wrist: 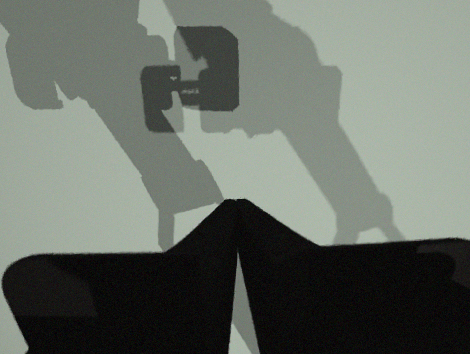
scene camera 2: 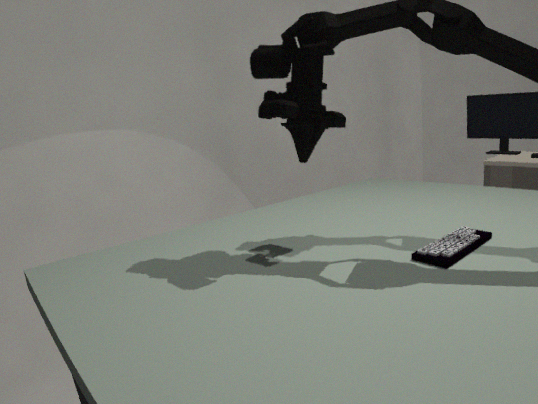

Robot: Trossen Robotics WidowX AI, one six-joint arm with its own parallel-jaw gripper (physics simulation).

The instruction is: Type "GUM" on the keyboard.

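A small keyboard with pale keys and a black case lies on the table at the right in the scene view. It does not show in the wrist view, and its key letters are too small to read in the scene view. My gripper is shut with nothing between its fingertips. It points straight down and hangs high above the table, to the left of the keyboard in the scene view and well apart from it.
The pale green table has its left edge at the lower left of the scene view. Shadows of the arm fall across the table and by the keyboard. A dark monitor stands on a separate desk at the back right.
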